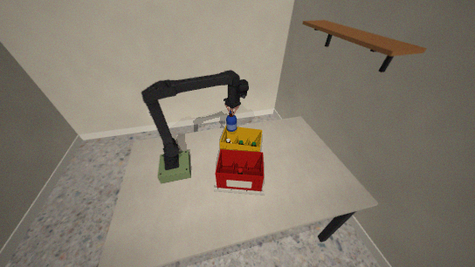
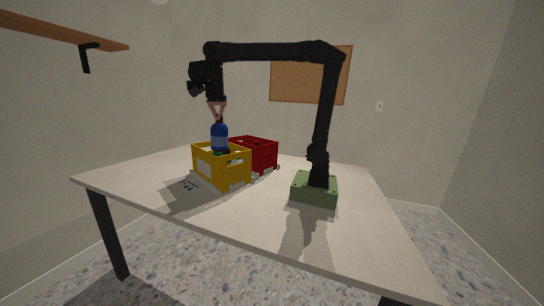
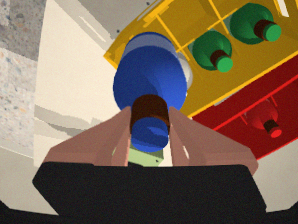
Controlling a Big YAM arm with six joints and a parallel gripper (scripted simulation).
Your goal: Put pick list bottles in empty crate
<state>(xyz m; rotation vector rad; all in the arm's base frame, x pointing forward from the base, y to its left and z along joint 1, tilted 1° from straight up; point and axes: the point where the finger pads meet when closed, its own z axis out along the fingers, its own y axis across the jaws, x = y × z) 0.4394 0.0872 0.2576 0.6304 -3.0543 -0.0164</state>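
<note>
Right now the blue-label bottle is 60 mm below my hand. The rest, counted from my hand: white-labelled bottle: 50 mm behind, 80 mm to the right, 240 mm below; then green-labelled bottle: 30 mm ahead, 120 mm to the right, 240 mm below; then yellow crate: 50 mm ahead, 80 mm to the right, 240 mm below.
</note>
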